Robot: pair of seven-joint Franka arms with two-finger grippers.
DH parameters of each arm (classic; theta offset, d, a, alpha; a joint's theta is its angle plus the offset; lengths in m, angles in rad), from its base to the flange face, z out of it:
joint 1: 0 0.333 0 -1.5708
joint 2: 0 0 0 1.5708
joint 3: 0 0.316 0.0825 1.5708
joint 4: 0 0 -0.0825 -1.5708
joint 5: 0 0.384 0 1.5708
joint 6: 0 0 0.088 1.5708
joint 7: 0 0.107 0 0
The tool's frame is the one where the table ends.
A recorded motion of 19 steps. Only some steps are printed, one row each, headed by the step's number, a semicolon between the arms.
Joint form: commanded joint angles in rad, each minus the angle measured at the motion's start. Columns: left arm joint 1, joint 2, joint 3, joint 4, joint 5, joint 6, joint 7; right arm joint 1, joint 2, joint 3, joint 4, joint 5, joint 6, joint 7.
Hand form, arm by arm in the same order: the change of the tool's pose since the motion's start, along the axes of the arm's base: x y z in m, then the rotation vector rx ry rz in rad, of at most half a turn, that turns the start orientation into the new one. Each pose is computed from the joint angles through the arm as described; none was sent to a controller.
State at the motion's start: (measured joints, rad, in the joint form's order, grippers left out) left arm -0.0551 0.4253 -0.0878 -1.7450 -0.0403 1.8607 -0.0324; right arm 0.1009 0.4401 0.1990 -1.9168 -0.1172 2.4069 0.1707
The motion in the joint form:
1: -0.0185 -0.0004 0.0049 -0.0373 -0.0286 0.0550 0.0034; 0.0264 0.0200 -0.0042 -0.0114 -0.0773 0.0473 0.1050
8: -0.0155 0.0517 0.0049 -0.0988 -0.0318 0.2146 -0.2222; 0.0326 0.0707 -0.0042 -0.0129 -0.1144 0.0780 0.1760
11: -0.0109 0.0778 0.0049 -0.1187 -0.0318 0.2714 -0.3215; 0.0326 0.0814 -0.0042 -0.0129 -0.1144 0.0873 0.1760
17: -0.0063 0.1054 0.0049 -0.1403 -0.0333 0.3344 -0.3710; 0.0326 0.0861 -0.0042 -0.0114 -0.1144 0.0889 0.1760
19: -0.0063 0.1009 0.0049 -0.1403 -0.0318 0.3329 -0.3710; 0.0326 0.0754 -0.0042 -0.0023 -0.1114 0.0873 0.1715
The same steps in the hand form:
1: -0.0050 -0.0102 -0.0122 -0.0228 -0.0144 0.0023; -0.0047 0.0145 -0.0129 -0.0317 -0.0325 -0.0251
8: -0.0065 -0.0077 -0.0602 0.0350 -0.0484 0.2353; -0.0081 0.0191 -0.0421 -0.0430 -0.0189 -0.0601
11: -0.0079 -0.0045 -0.0806 0.0610 -0.0535 0.3397; -0.0084 0.0195 -0.0479 -0.0402 -0.0164 -0.0595
17: -0.0103 -0.0012 -0.1018 0.0710 -0.0635 0.3983; -0.0083 0.0196 -0.0501 -0.0397 -0.0146 -0.0596
19: -0.0100 -0.0012 -0.0992 0.0711 -0.0668 0.3971; -0.0042 0.0202 -0.0399 -0.0343 -0.0314 -0.0587

